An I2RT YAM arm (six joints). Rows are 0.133 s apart.
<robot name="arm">
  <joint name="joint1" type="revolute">
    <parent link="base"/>
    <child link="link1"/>
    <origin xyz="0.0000 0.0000 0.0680"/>
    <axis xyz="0 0 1"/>
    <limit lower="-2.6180" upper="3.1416"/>
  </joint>
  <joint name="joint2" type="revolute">
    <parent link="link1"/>
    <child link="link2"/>
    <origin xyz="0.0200 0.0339 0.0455"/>
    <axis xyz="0 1 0"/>
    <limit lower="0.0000" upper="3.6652"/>
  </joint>
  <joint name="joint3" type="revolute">
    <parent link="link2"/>
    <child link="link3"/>
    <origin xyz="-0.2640 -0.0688 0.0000"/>
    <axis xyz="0 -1 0"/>
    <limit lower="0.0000" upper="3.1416"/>
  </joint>
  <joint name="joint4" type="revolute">
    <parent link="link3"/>
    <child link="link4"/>
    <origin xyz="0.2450 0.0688 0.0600"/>
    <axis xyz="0 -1 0"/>
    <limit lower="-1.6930" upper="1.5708"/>
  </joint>
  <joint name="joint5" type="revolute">
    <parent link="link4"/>
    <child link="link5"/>
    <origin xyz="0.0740 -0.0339 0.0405"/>
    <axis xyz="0 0 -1"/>
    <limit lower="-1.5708" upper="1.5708"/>
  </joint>
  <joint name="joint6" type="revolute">
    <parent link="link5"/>
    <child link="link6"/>
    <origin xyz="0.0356 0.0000 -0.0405"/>
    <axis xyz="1 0 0"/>
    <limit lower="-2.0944" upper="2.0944"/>
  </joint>
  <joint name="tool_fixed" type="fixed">
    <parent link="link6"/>
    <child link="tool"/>
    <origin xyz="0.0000 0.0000 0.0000" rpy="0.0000 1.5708 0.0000"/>
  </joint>
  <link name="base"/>
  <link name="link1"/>
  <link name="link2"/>
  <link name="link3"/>
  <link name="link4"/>
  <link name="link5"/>
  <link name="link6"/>
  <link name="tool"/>
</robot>
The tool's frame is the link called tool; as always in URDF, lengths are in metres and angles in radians.
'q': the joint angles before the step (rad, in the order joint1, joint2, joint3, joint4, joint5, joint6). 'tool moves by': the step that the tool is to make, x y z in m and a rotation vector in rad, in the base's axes. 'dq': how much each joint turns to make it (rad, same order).
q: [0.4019 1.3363 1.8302 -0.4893 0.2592 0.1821]
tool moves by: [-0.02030 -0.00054 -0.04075 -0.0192 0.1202 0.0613]
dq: [0.0262 -0.1297 -0.2177 -0.0368 -0.0368 0.0296]
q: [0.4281 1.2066 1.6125 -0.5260 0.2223 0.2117]
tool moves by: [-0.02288 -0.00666 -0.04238 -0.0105 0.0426 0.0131]
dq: [0.0166 -0.1539 -0.2508 0.0518 0.0023 0.0091]
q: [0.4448 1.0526 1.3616 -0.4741 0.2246 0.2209]
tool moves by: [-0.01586 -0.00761 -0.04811 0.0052 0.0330 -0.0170]
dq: [0.0026 -0.1370 -0.2479 0.0781 0.0159 0.0228]
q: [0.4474 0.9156 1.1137 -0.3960 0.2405 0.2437]
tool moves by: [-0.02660 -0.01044 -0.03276 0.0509 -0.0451 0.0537]
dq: [0.0008 -0.1731 -0.2086 0.0945 -0.0566 0.0175]
